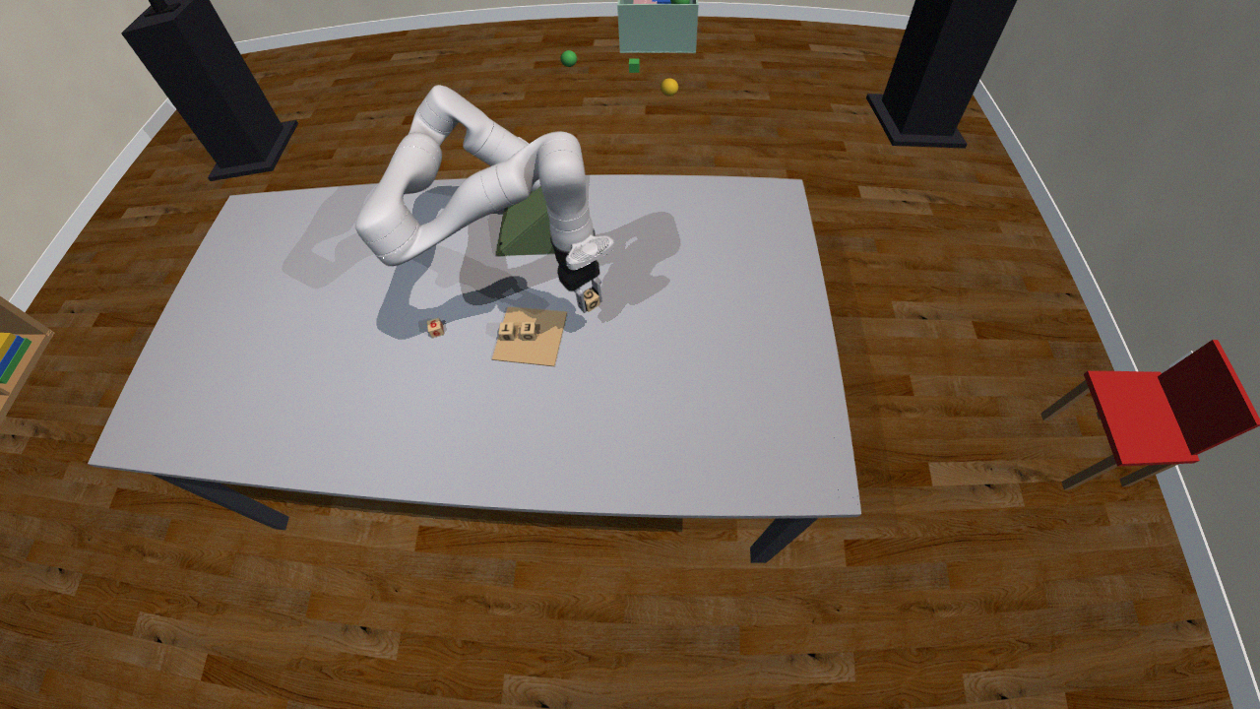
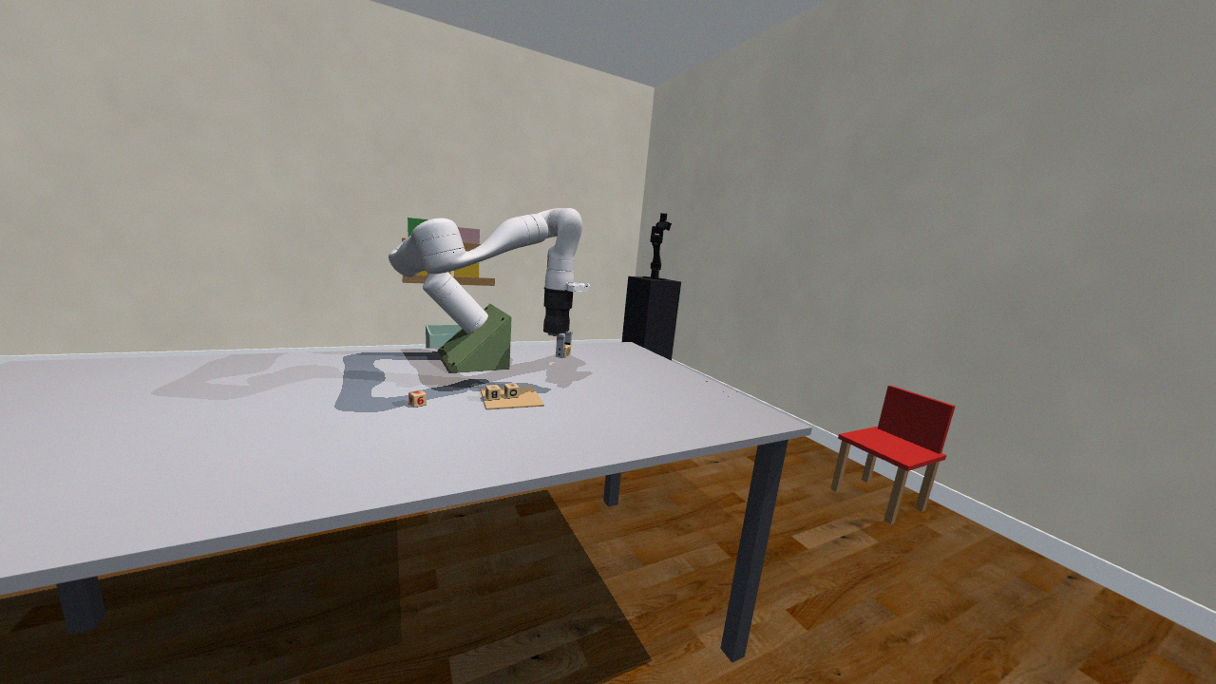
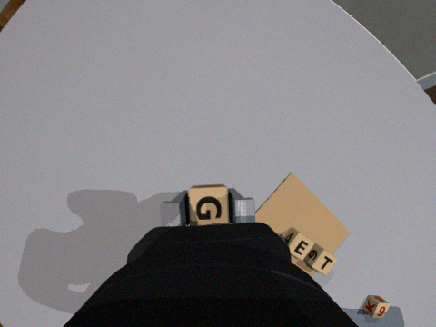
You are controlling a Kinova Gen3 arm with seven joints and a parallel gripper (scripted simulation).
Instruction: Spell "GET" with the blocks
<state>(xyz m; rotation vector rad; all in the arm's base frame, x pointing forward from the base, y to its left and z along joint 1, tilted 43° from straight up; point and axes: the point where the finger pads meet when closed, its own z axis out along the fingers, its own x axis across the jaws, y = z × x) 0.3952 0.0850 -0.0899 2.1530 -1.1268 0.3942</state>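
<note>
Right now my hand is 140 mm to the left of the tan mat and 120 mm above it. Round my hand: G block: right at my hand.
</note>
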